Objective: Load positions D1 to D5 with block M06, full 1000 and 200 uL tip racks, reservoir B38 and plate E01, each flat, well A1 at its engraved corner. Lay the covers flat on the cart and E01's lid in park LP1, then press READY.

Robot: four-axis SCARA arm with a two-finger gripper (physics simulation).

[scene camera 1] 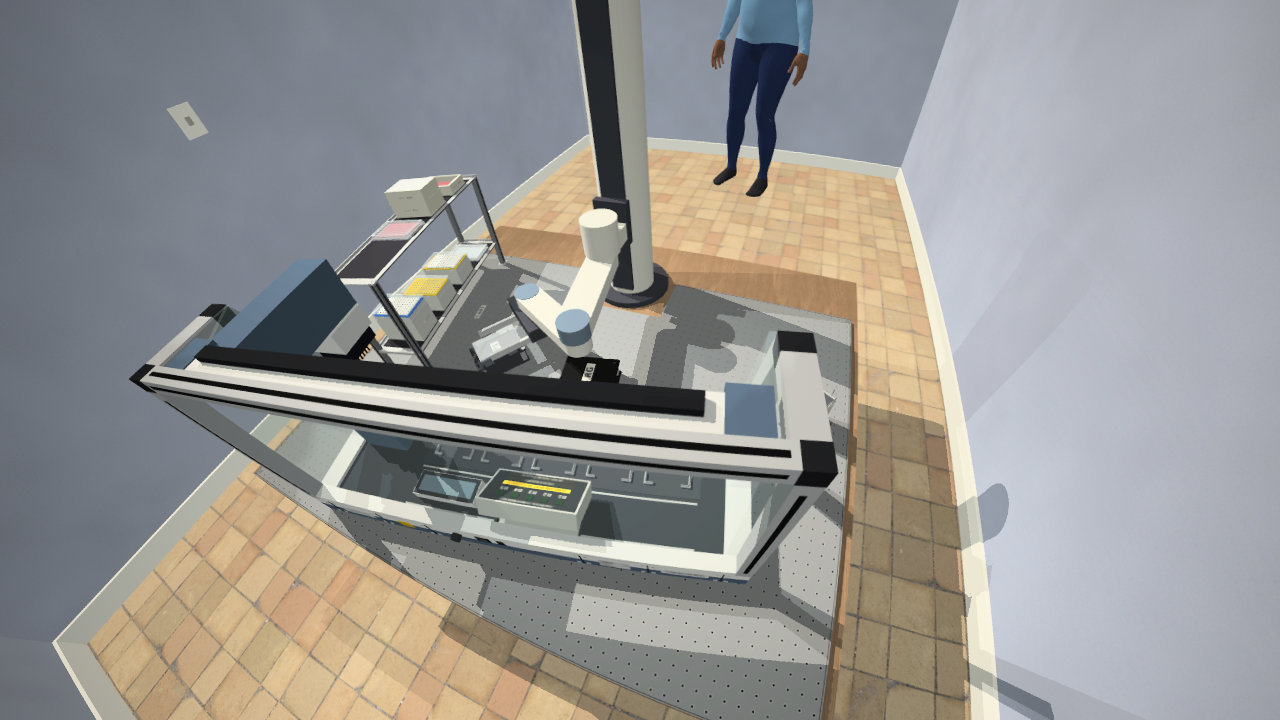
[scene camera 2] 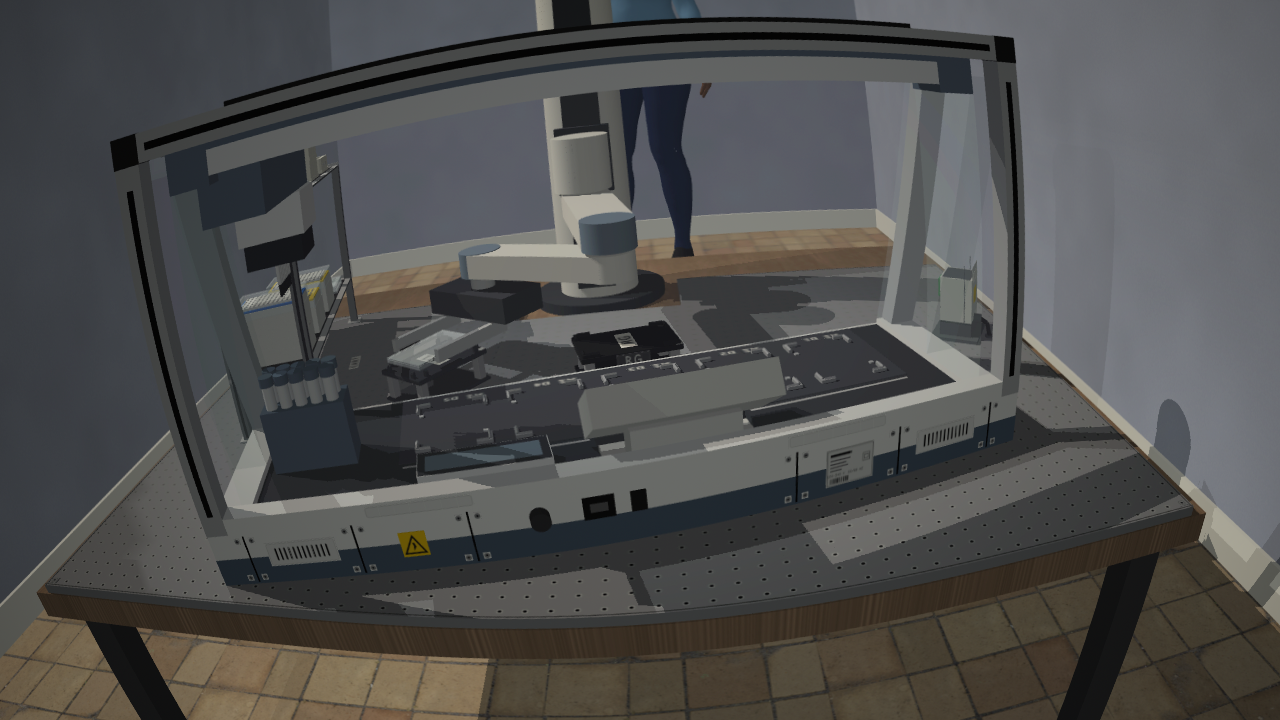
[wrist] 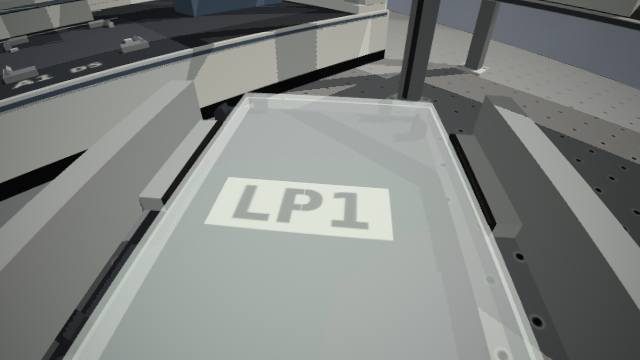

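My gripper [scene camera 1: 506,340] [scene camera 2: 452,340] [wrist: 334,111] is shut on a clear lid [scene camera 1: 497,345] [scene camera 2: 435,347] [wrist: 280,290], with a pad along each long side. The lid is level over the dark lid park LP1 [scene camera 1: 512,360] [scene camera 2: 400,368], whose label reads through it in the wrist view. Whether it rests on the park or hangs slightly above cannot be told. The deck [scene camera 2: 501,419] has corner clips; no tip rack or plate shows in them. A blue-rimmed tip rack [scene camera 1: 400,310] and yellow racks [scene camera 1: 426,289] [scene camera 1: 446,262] stand on the cart's [scene camera 1: 486,219] lower shelf.
A second dark stand [scene camera 1: 604,366] [scene camera 2: 626,341] is behind the deck. A tube rack [scene camera 2: 313,431] stands at the deck's left end. The enclosure frame [scene camera 1: 501,416] [scene camera 2: 1002,232] surrounds the deck. A white box [scene camera 1: 411,198] and a pink plate [scene camera 1: 397,230] are on the cart's top. A console [scene camera 1: 534,497] stands in front.
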